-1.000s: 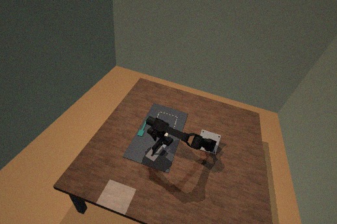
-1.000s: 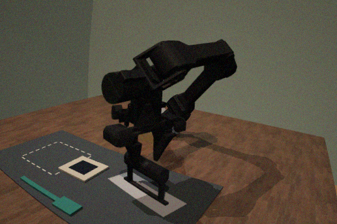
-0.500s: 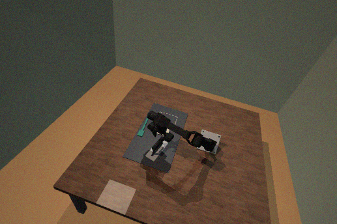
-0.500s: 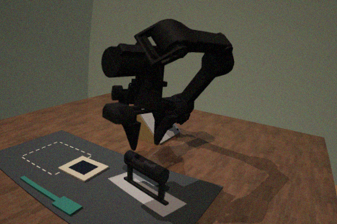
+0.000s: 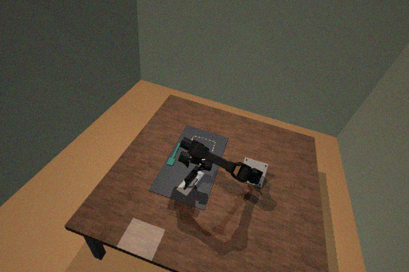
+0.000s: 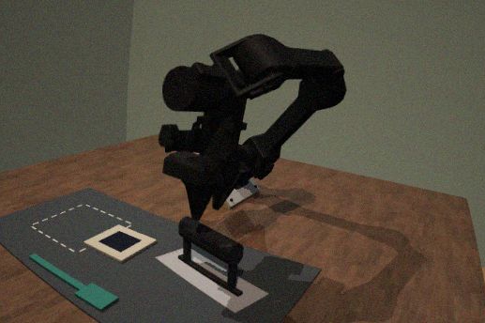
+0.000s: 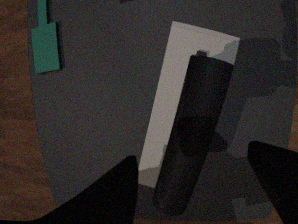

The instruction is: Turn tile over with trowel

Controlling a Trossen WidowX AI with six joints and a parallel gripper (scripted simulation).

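Right now the grey mat is 4 cm ahead of my gripper tip, 16 cm to the right of it and 13 cm below it. Round my gripper tip: green trowel 17 cm ahead, 14 cm to the right, 11 cm below; tan tile 2 cm ahead, 18 cm to the right, 11 cm below.
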